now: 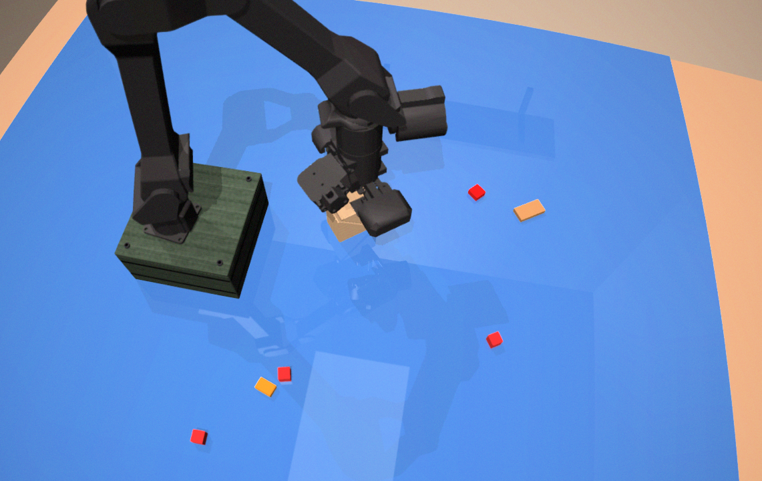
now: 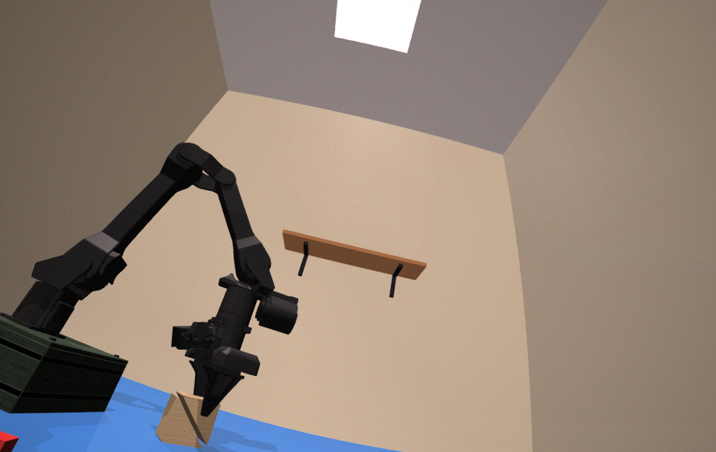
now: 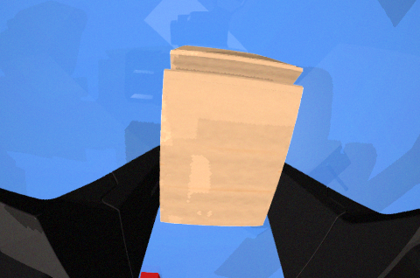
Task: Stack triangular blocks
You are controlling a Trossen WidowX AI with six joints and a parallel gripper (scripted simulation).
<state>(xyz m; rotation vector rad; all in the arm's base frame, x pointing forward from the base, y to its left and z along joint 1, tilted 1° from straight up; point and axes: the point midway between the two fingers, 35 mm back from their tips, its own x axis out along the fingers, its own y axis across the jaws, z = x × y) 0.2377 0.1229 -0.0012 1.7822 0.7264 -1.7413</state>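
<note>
Now: the tan triangular block 2 cm behind my gripper tip, 2 cm to the right of it and 3 cm below it.
</note>
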